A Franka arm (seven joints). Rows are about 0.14 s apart.
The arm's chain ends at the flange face. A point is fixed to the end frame.
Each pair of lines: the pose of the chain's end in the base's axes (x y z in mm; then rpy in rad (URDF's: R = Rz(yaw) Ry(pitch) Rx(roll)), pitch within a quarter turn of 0, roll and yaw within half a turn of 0), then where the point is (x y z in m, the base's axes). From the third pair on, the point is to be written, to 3 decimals.
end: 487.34 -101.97 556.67 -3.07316 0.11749 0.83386
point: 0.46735 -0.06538 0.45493
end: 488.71 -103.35 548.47 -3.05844 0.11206 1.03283
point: 0.46095 -0.07015 0.44739
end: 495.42 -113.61 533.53 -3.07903 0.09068 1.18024
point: 0.466 -0.084 0.432
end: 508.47 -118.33 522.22 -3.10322 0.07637 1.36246
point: 0.477 -0.093 0.420
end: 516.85 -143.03 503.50 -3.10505 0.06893 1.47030
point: 0.483 -0.121 0.401
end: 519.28 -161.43 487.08 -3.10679 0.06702 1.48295
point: 0.485 -0.140 0.385
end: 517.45 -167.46 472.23 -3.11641 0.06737 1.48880
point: 0.484 -0.146 0.370
